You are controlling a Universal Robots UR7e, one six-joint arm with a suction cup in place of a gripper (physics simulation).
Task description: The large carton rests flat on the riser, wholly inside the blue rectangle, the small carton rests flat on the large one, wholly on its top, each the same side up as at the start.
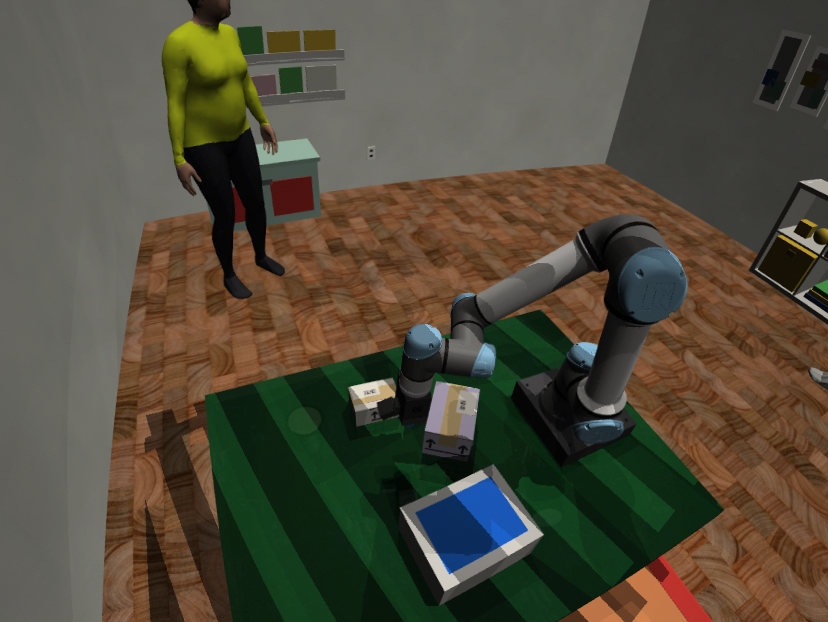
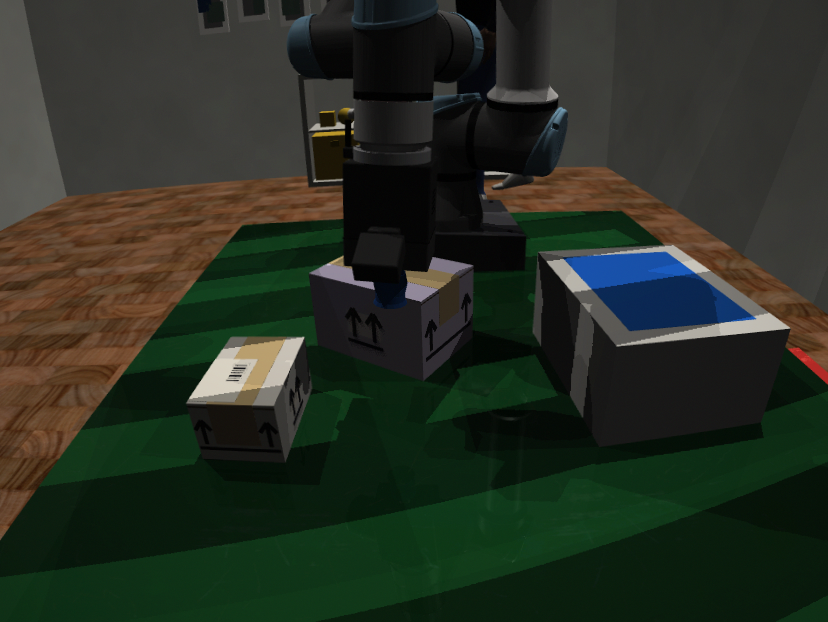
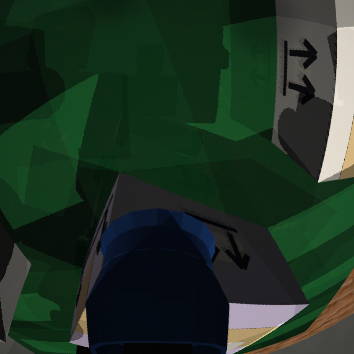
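Note:
The large lilac carton (image 1: 455, 415) (image 2: 394, 341) (image 3: 253, 281) rests flat on the green table, arrows up. My suction cup (image 1: 414, 416) (image 2: 391, 298) (image 3: 158, 232) points down just outside the carton's side that faces the small carton, about level with its upper edge. It is not on the top and holds nothing. The small white carton (image 1: 371, 398) (image 2: 250, 395) (image 3: 305, 105) rests on the table close by. The grey riser (image 1: 428, 569) (image 2: 676, 395) carries the bare blue rectangle (image 1: 467, 522) (image 2: 662, 288).
The robot base (image 1: 568, 415) (image 2: 481, 233) stands on the table behind the cartons. A person in yellow (image 1: 209, 133) stands at the back left by a small cabinet (image 1: 293, 180). The table ends just past the riser.

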